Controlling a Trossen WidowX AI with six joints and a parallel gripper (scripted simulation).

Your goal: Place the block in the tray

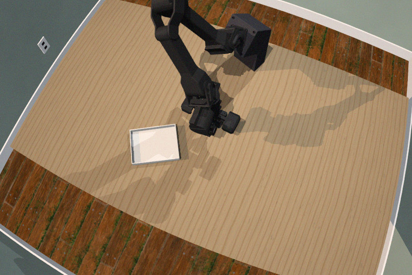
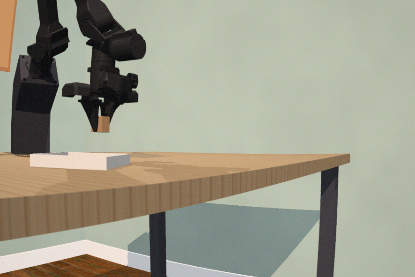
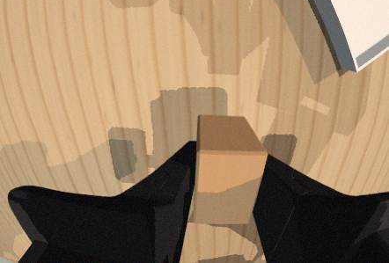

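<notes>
Now: hand 180 mm to the left of the white tray, 110 mm short of it and 90 mm above it. From my hand the other things lie so: wooden block: 20 mm below.
</notes>
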